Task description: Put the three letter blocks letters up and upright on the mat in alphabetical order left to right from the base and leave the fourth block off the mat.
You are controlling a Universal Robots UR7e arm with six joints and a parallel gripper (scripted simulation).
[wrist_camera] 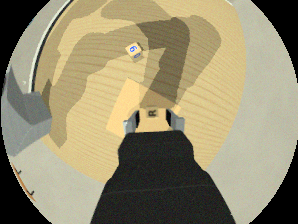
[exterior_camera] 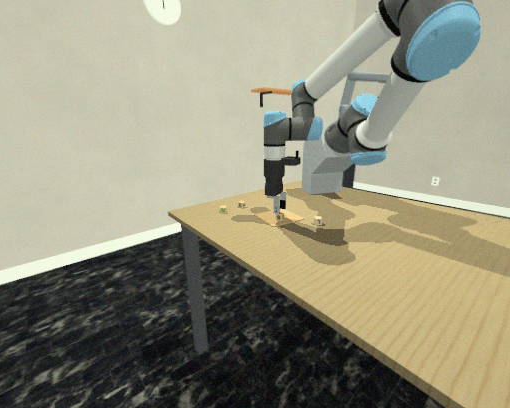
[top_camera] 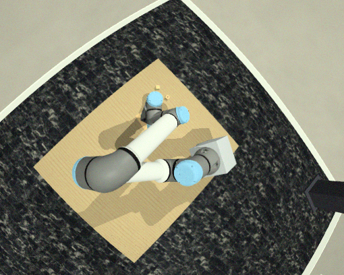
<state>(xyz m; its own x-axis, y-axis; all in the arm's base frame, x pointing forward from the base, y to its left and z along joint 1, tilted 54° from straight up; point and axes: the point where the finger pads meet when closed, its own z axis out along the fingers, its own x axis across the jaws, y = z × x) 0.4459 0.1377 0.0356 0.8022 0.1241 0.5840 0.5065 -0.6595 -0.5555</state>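
My hand is 50 mm above the mat, 30 mm to the left of it and 10 mm past it.
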